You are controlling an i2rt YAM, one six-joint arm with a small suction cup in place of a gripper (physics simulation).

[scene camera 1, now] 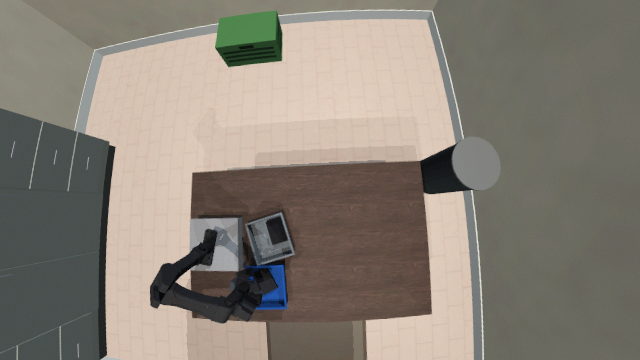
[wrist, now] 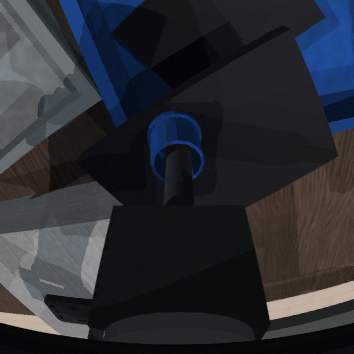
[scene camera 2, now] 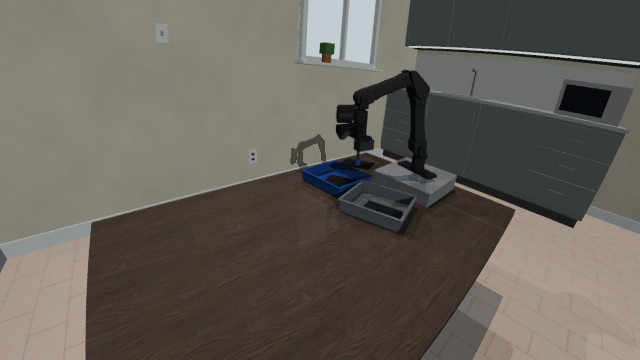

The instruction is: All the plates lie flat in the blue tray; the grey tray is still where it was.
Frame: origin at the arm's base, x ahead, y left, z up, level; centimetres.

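Seen in the pictures: end effector, tool point: (scene camera 1: 251, 278) (wrist: 178, 128) (scene camera 2: 357, 166); arm's base, origin of the base link: (scene camera 1: 208, 247) (scene camera 2: 416, 170).
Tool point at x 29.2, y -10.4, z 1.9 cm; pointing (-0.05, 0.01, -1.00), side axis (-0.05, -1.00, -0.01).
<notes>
Pixels of each thing's top centre, then the offset from my tool point to it. Level surfaces: height alone.
- blue tray, middle of its top: (scene camera 2: 336, 172) (scene camera 1: 265, 287) dz -4.1, dx +7.1, dy -5.6 cm
- grey tray, middle of its top: (scene camera 2: 379, 197) (scene camera 1: 269, 239) dz -4.1, dx +4.8, dy +21.6 cm
- dark wooden table, its level: dz -9.1 cm
My suction cup (scene camera 2: 358, 162) (wrist: 176, 142) is shut on a dark plate (scene camera 2: 368, 165) (wrist: 265, 115), which hangs roughly level above the arm-side end of the blue tray, partly past its wall. The blue tray (scene camera 1: 286, 296) (scene camera 2: 320, 183) (wrist: 109, 95) holds another dark plate (scene camera 1: 268, 283) (scene camera 2: 340, 180); the held plate hides part of that tray in the wrist view. The grey tray (scene camera 1: 289, 244) (scene camera 2: 369, 215) (wrist: 82, 95) stands turned beside it. A dark plate (scene camera 1: 276, 230) (scene camera 2: 382, 208) lies in the grey tray. Whether more lie under it cannot be seen.
The arm stands on a light grey block (scene camera 1: 227, 257) (scene camera 2: 435, 192) (wrist: 65, 250) beside both trays. The trays and the block stand close together on the dark wooden table (scene camera 1: 360, 240) (scene camera 2: 225, 280). A wall is behind the blue tray in scene camera 2.
</notes>
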